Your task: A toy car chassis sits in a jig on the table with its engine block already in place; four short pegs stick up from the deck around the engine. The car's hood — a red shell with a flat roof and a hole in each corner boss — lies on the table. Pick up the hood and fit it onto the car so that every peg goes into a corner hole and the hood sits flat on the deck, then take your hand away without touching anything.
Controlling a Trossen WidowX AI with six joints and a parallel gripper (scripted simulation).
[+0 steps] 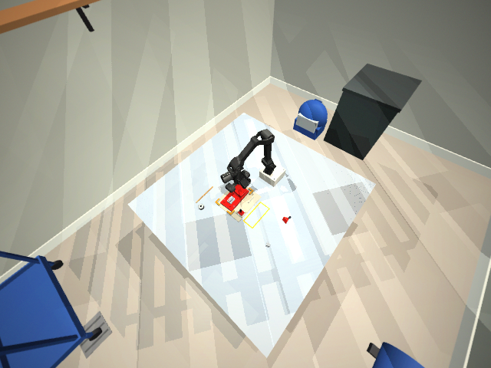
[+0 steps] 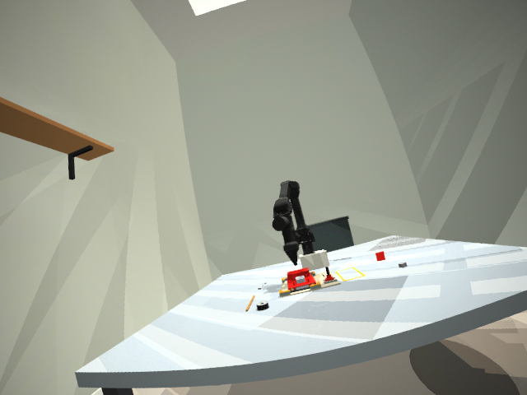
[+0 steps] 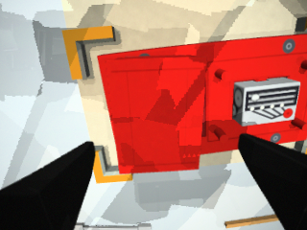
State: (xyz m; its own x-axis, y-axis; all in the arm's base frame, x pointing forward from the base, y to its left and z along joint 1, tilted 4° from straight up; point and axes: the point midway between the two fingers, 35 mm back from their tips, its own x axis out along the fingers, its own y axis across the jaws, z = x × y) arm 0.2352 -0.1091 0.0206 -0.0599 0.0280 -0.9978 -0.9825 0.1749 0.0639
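Now: gripper tip 40 mm above the red hood. The rest, counted from my gripper tip: grey engine block 90 mm ahead, 60 mm below; pencil 220 mm to the right, 150 mm ahead, 80 mm below.
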